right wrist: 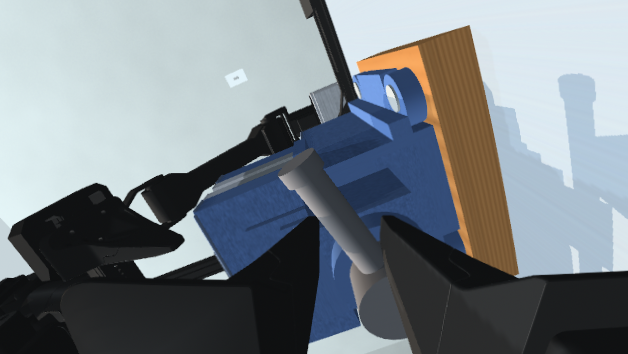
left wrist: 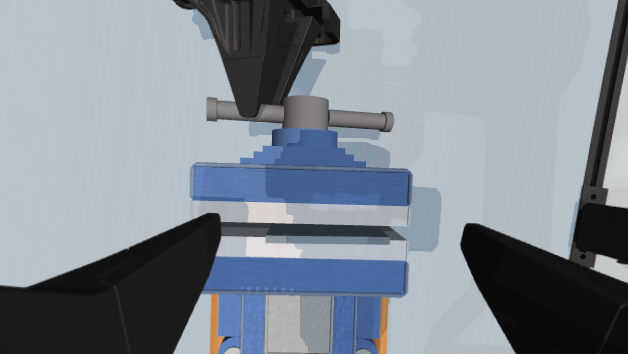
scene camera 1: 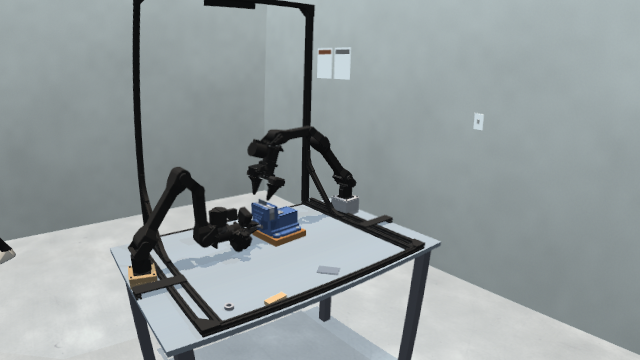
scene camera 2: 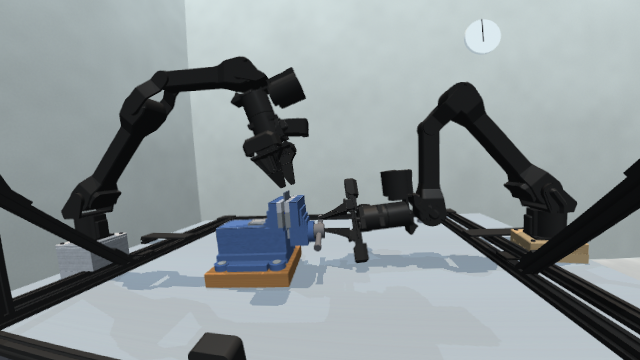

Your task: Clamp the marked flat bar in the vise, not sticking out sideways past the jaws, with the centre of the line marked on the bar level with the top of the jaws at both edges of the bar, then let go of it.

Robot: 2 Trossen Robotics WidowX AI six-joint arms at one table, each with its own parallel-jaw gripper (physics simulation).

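Pixels of known places: left gripper, between the fingertips: (left wrist: 341,229) (scene camera 1: 260,197) (scene camera 2: 288,185); right gripper, between the fingertips: (right wrist: 349,227) (left wrist: 259,118) (scene camera 1: 257,226); left arm's base, origin of its link: (right wrist: 318,115) (scene camera 1: 345,196) (scene camera 2: 93,238); right arm's base, origin of its link: (scene camera 1: 141,270) (scene camera 2: 545,235).
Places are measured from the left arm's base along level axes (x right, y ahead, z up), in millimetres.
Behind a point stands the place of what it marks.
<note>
The blue vise (scene camera 1: 287,220) @(z -6, x -38, y 420 mm) (scene camera 2: 250,245) @(z -14, x 34, y 435 mm) (left wrist: 300,185) @(z 76, x -3, y 536 mm) (right wrist: 270,215) @(z 42, x -36, y 545 mm) stands on a wooden block. The flat bar (scene camera 2: 286,194) @(z 88, x 17, y 517 mm) (left wrist: 327,240) @(z 93, x 9, y 515 mm) is between its pale jaws, its upper end a little above them in scene camera 2. In the left wrist view it lies within the jaws' width; a narrow dark gap shows between the jaws. The marked line cannot be made out. My left gripper (scene camera 1: 262,195) @(z 105, x 14, y 523 mm) (scene camera 2: 287,185) @(z 105, x 14, y 523 mm) (left wrist: 341,229) @(z 105, x 14, y 523 mm) is open and empty above the jaws. My right gripper (scene camera 2: 320,225) @(z 8, x -32, y 576 mm) (right wrist: 349,227) @(z 8, x -32, y 576 mm) is shut on the vise handle (left wrist: 357,119) @(z -2, x 36, y 579 mm) (right wrist: 335,215) @(z 10, x -44, y 586 mm), one fingertip over the bar of the handle.
The wooden block (scene camera 1: 277,240) @(z -58, x -79, y 512 mm) (scene camera 2: 247,279) @(z -66, x 78, y 441 mm) (right wrist: 462,150) @(z -64, x -21, y 522 mm) bears the vise. A grey plate (scene camera 1: 328,270) @(z -80, x -366, y 515 mm), a yellow block (scene camera 1: 275,299) @(z -68, x -401, y 795 mm) and a small ring (scene camera 1: 229,306) @(z -81, x -325, y 920 mm) lie toward the front in scene camera 1. Black frame rails (scene camera 1: 320,288) @(z -63, x -453, y 647 mm) run along the table's edges.
</note>
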